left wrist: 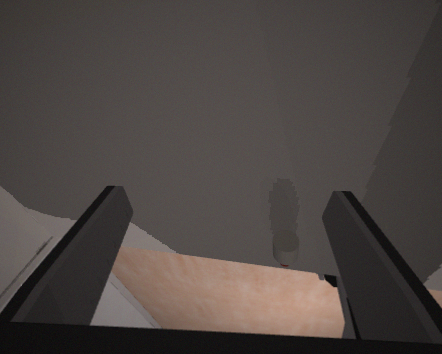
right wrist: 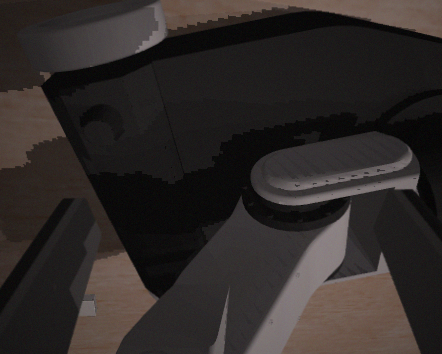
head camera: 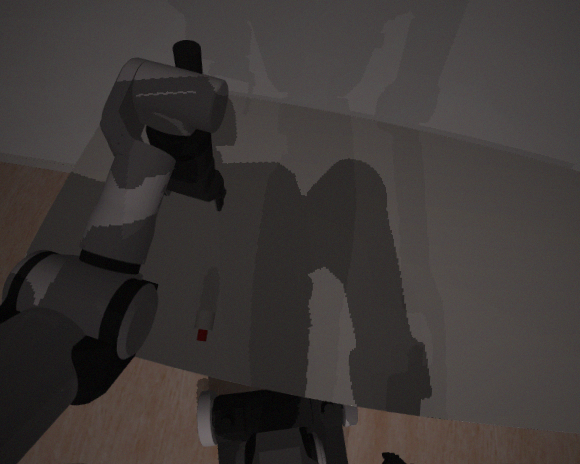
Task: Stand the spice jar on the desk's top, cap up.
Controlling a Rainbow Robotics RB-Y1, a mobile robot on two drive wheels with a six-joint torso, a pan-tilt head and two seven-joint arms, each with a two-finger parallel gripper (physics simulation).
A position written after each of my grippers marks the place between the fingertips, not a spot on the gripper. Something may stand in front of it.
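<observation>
You'd find my left gripper at (head camera: 194, 199) and again at (left wrist: 225, 201), while my right gripper is at (right wrist: 235, 212). There's also a spice jar (left wrist: 285, 242), though in the right wrist view the jar is out of frame. And I can see a desk (head camera: 357, 262).
</observation>
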